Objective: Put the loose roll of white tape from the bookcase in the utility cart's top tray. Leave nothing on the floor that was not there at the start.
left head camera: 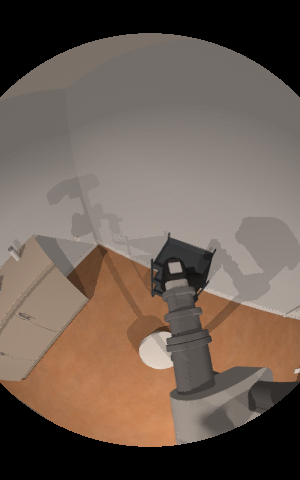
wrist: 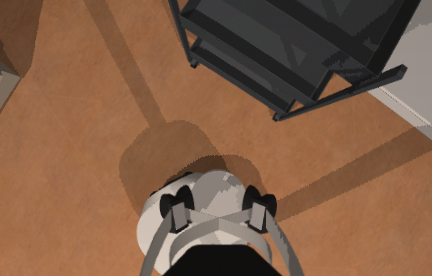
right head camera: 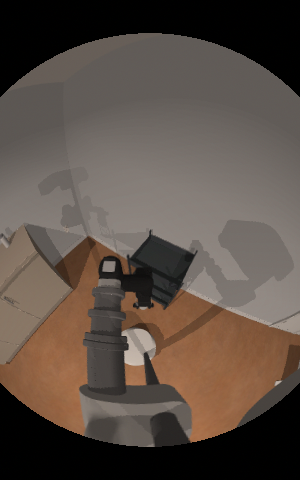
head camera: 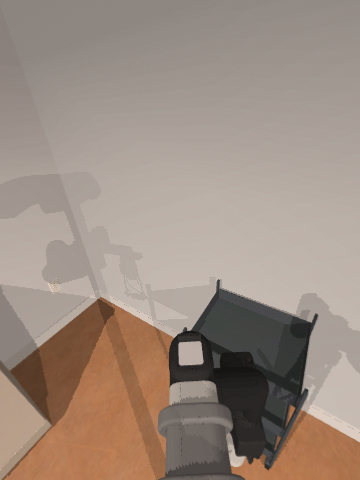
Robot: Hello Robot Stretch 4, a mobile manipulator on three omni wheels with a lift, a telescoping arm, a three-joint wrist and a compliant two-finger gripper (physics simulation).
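Places are measured from the robot's base along level axes (x ahead, y left, z up), in millimetres.
Pixels of known places: gripper, fingertip midpoint: (wrist: 218, 200) (right head camera: 142, 306) (head camera: 234, 456); robot's base, link origin: (left head camera: 159, 349) (right head camera: 135, 345).
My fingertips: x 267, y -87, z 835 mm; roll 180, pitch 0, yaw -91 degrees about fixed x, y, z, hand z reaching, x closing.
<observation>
For each thing: its top centre in the pictures, then the offset to it from my fingertips.
- white tape roll, top centre: (wrist: 218, 199) (head camera: 234, 447) 0 mm left, 7 mm ahead, 27 mm up
- pale cylinder, top centre: (left head camera: 9, 247) 1355 mm left, 360 mm ahead, 197 mm up
The white tape roll (wrist: 218, 187) (head camera: 235, 454) sits between the two fingertips of my gripper (wrist: 218, 200) (right head camera: 143, 305), which is shut on it. In the head camera the gripper is partly hidden by the wrist. The dark grey utility cart (wrist: 345, 93) (head camera: 288, 429) stands against the wall, beyond the gripper. Its top tray (head camera: 250, 325) (left head camera: 187, 252) (right head camera: 160, 255) shows a bare floor where visible. In the wrist view the cart is at the top right, apart from the tape. The bookcase does not show in these views.
A beige cabinet (head camera: 20, 425) (left head camera: 45, 320) (right head camera: 30, 300) stands at the left, with a pale cylinder (left head camera: 14, 253) (right head camera: 5, 240) on top. A pale round disc (left head camera: 156, 350) (right head camera: 139, 346) (wrist: 150, 230) is low beneath the arm. Walls meet in a corner left of the cart.
</observation>
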